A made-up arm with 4 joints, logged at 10 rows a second.
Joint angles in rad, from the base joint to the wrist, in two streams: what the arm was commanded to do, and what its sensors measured. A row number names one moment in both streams.
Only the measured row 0 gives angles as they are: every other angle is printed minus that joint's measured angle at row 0.
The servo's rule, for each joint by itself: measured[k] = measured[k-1] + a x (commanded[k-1-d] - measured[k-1]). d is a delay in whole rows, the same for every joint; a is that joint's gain. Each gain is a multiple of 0.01, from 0.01 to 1. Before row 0 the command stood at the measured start. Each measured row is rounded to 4 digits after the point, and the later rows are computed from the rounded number. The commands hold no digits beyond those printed.
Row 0, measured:
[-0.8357 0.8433 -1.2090 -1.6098]
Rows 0 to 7, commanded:
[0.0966 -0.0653 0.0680 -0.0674]
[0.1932 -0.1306 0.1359 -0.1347]
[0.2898 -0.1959 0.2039 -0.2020]
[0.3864 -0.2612 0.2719 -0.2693]
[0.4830 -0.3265 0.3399 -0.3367]
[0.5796 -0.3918 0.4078 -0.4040]
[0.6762 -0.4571 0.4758 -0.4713]
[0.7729 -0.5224 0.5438 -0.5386]
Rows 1 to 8, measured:
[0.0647 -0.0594 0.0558 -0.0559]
[0.1508 -0.1242 0.1215 -0.1213]
[0.2439 -0.1894 0.1891 -0.1883]
[0.3394 -0.2547 0.2570 -0.2555]
[0.4356 -0.3200 0.3250 -0.3229]
[0.5321 -0.3853 0.3929 -0.3902]
[0.6286 -0.4506 0.4609 -0.4575]
[0.7253 -0.5159 0.5289 -0.5248]
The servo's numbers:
d 0
a 0.67 0.91 0.82 0.83

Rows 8 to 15, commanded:
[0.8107 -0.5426 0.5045 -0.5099]
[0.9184 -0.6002 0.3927 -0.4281]
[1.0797 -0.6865 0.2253 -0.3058]
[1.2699 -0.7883 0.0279 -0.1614]
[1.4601 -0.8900 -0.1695 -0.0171]
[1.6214 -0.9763 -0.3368 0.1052]
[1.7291 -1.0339 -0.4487 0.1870]
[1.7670 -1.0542 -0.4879 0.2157]
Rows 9 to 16, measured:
[0.7825 -0.5402 0.5089 -0.5124]
[0.8736 -0.5948 0.4136 -0.4424]
[1.0117 -0.6782 0.2592 -0.3290]
[1.1847 -0.7784 0.0695 -0.1899]
[1.3692 -0.8800 -0.1265 -0.0465]
[1.5382 -0.9676 -0.2989 0.0794]
[1.6661 -1.0279 -0.4217 0.1687]
[1.7337 -1.0518 -0.4760 0.2077]

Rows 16 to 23, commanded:
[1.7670 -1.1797 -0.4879 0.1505]
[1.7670 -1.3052 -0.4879 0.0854]
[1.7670 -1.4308 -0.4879 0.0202]
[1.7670 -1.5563 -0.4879 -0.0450]
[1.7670 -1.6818 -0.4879 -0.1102]
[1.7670 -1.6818 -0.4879 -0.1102]
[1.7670 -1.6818 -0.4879 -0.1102]
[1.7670 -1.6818 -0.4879 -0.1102]
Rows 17 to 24, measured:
[1.7560 -1.1682 -0.4858 0.1602]
[1.7634 -1.2929 -0.4875 0.0981]
[1.7658 -1.4184 -0.4878 0.0334]
[1.7666 -1.5439 -0.4879 -0.0317]
[1.7669 -1.6694 -0.4879 -0.0969]
[1.7670 -1.6807 -0.4879 -0.1079]
[1.7670 -1.6817 -0.4879 -0.1098]
[1.7670 -1.6818 -0.4879 -0.1101]

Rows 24 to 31, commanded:
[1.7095 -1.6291 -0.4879 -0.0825]
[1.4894 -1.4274 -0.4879 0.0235]
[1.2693 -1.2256 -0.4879 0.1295]
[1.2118 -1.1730 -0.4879 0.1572]
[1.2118 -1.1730 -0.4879 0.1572]
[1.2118 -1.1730 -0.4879 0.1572]
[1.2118 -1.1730 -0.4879 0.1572]
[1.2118 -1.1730 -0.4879 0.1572]
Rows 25 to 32, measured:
[1.7285 -1.6338 -0.4879 -0.0872]
[1.5683 -1.4460 -0.4879 0.0047]
[1.3680 -1.2454 -0.4879 0.1083]
[1.2633 -1.1795 -0.4879 0.1489]
[1.2288 -1.1736 -0.4879 0.1558]
[1.2174 -1.1731 -0.4879 0.1570]
[1.2136 -1.1730 -0.4879 0.1572]
[1.2124 -1.1730 -0.4879 0.1572]

